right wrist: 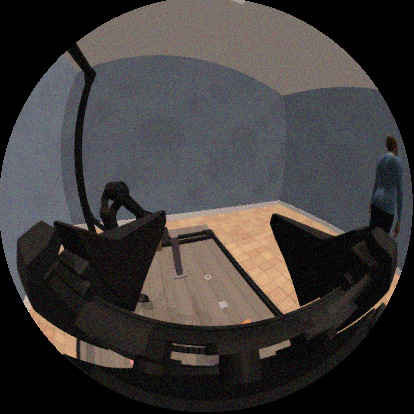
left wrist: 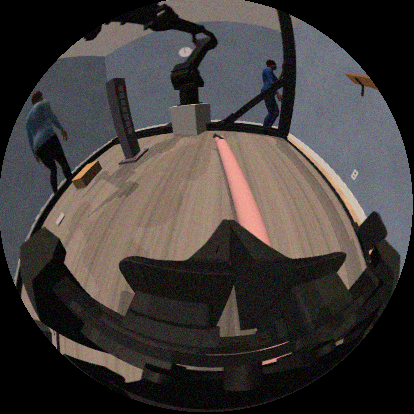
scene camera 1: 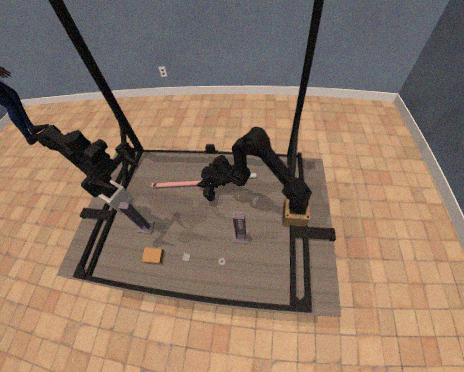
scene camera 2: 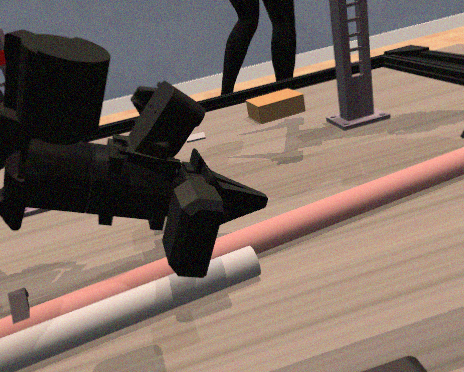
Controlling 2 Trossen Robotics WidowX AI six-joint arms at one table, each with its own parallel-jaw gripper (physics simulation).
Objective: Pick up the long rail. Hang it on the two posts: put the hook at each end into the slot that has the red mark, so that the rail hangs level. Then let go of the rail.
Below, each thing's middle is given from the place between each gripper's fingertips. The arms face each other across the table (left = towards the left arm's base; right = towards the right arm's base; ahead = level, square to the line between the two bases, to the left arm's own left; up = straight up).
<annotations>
My right hand is 41 cm above the orange block (scene camera 2: 266, 108), 12 cm short of it and 5 cm to the left of it. Also, from my right hand: short white rod (scene camera 2: 68, 331): 41 cm below, 32 cm behind, 23 cm to the left; then long pink rail (scene camera 2: 268, 234): 41 cm below, 27 cm behind, 6 cm to the left.
Right now the long pink rail is 30 mm behind my left hand, 10 mm to the right of it and 10 mm below it. The rest, counted from my left hand: short white rod (80 mm behind, 160 mm to the left, 20 mm below); then orange block (360 mm ahead, 120 mm to the right, 20 mm below).
</annotations>
